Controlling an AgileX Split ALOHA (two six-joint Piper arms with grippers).
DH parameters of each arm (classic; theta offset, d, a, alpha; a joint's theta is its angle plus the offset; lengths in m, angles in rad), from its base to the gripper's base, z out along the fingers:
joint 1: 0 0.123 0 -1.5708
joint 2: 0.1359 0 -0.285 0
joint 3: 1.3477 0 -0.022 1.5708
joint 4: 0 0.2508 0 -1.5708
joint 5: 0 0 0.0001 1.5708
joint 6: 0 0.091 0 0
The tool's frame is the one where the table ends.
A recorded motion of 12 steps. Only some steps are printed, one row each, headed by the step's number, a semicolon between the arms.
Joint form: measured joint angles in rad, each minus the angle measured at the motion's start. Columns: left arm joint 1, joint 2, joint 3, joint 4, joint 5, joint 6; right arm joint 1, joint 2, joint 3, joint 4, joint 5, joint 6.
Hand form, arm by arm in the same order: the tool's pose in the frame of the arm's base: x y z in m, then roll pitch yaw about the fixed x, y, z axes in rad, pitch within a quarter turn. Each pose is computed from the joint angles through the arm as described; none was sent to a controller.
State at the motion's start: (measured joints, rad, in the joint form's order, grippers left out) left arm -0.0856 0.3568 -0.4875 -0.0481 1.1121 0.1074; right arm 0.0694 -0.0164 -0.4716 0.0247 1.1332 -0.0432
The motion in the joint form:
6: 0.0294 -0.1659 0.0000 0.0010 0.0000 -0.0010; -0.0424 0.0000 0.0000 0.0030 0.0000 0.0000
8: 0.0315 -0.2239 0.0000 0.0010 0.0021 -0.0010; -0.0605 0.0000 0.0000 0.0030 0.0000 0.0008
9: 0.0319 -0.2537 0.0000 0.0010 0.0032 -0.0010; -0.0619 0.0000 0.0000 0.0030 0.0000 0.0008
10: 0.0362 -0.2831 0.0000 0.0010 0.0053 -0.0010; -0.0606 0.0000 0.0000 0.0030 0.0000 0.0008
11: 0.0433 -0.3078 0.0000 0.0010 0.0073 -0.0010; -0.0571 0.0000 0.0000 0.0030 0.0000 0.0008
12: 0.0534 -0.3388 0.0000 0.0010 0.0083 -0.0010; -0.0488 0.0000 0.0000 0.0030 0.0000 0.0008
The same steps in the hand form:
6: 0.0220 -0.0051 0.2682 3.0878 0.8424 2.9568; -0.0074 0.0021 0.2636 -3.1162 1.0129 -3.0552
8: 0.0134 -0.0046 0.2691 3.0762 0.8978 2.9500; -0.0074 0.0022 0.2636 -3.1175 1.0130 -3.0748
9: 0.0090 -0.0043 0.2694 3.0696 0.9263 2.9451; -0.0074 0.0022 0.2636 -3.1175 1.0130 -3.0762
10: 0.0046 -0.0041 0.2694 3.0629 0.9533 2.9439; -0.0074 0.0022 0.2636 -3.1175 1.0130 -3.0749
11: 0.0009 -0.0039 0.2694 3.0568 0.9757 2.9459; -0.0074 0.0022 0.2636 -3.1175 1.0130 -3.0714
12: -0.0036 -0.0037 0.2693 3.0482 1.0053 2.9488; -0.0074 0.0021 0.2636 -3.1175 1.0130 -3.0631

